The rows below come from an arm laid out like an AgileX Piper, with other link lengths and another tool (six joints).
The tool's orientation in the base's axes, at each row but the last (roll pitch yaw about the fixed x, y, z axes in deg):
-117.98 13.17 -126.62
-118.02 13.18 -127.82
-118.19 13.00 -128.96
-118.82 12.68 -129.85
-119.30 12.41 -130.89
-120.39 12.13 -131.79
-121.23 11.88 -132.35
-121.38 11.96 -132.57
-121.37 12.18 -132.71
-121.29 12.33 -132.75
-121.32 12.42 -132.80
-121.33 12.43 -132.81
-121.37 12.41 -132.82
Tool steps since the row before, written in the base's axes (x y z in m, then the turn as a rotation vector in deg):
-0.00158 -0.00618 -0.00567 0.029 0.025 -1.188
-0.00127 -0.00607 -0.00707 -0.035 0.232 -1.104
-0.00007 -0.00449 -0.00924 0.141 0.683 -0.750
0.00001 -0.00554 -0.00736 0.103 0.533 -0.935
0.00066 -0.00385 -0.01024 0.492 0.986 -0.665
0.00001 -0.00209 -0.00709 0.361 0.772 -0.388
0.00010 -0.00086 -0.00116 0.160 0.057 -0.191
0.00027 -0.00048 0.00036 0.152 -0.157 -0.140
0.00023 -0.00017 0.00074 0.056 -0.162 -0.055
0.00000 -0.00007 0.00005 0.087 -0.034 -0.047
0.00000 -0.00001 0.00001 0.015 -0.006 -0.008
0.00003 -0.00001 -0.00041 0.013 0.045 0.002
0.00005 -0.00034 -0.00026 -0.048 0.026 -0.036
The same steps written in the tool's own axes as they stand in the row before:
0.00704 0.00255 0.00409 0.234 1.025 0.554
0.00704 0.00368 0.00504 0.094 1.061 0.372
0.00552 0.00593 0.00632 -0.435 0.918 0.129
0.00576 0.00376 0.00613 -0.258 1.017 0.260
0.00462 0.00678 0.00727 -0.900 0.900 0.192
0.00301 0.00499 0.00455 -0.716 0.599 0.067
0.00079 0.00053 0.00109 -0.107 0.145 0.181
0.00009 -0.00060 0.00025 0.042 0.001 0.256
-0.00019 -0.00076 -0.00013 0.091 -0.047 0.148
0.00004 -0.00008 0.00001 -0.023 0.000 0.102
0.00001 -0.00001 0.00000 -0.004 0.000 0.018
0.00008 0.00033 0.00023 -0.041 0.017 -0.014
0.00027 0.00004 0.00034 0.021 0.055 -0.028

